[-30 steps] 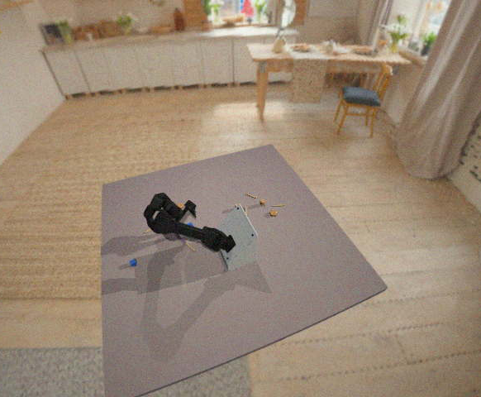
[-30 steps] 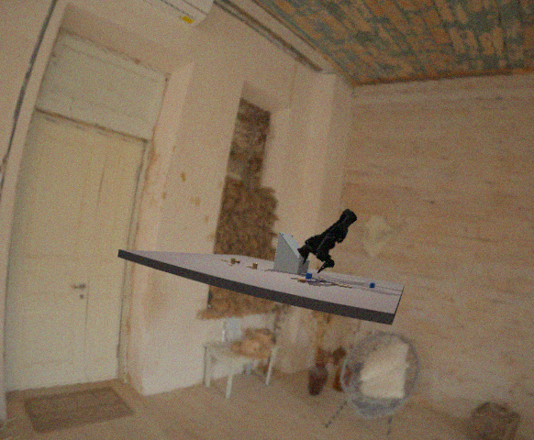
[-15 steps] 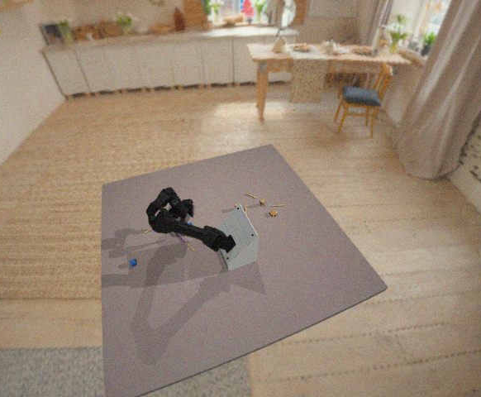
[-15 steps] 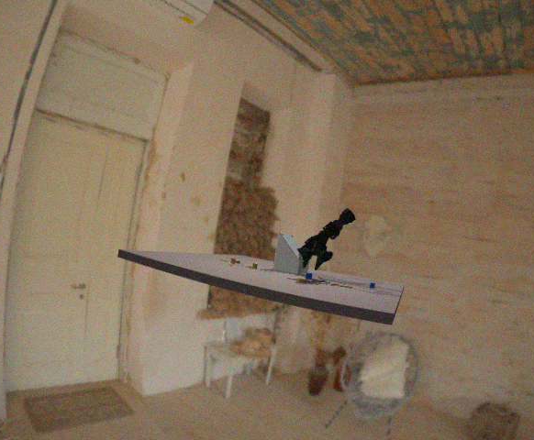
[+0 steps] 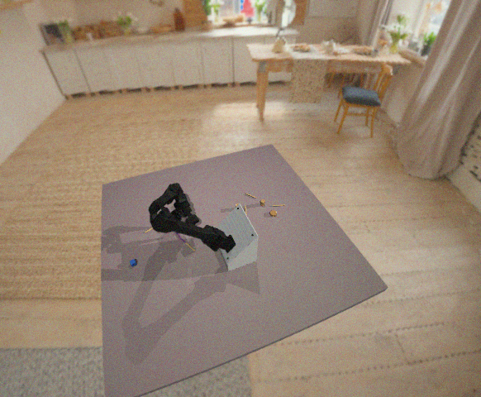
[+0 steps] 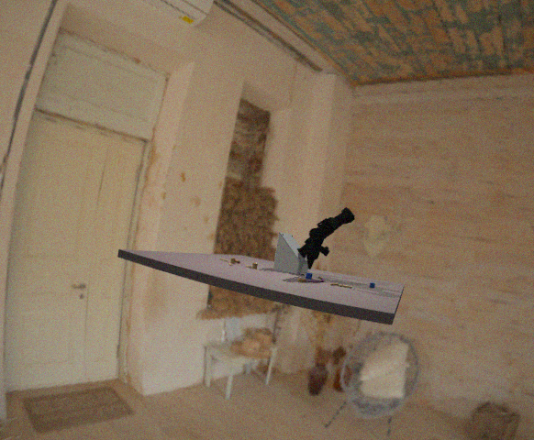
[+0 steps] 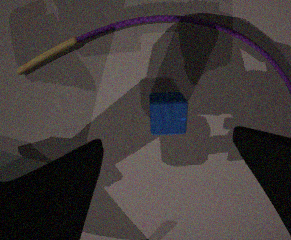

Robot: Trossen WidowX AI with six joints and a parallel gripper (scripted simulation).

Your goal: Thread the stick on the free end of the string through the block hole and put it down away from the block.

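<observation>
My gripper tip is 4 cm above the blue cube. The rest, counted from my gripper tip: round wooden button 19 cm ahead, 1 cm to the left, 5 cm below; then thin wooden stick 11 cm behind, 5 cm to the left, 5 cm below.
</observation>
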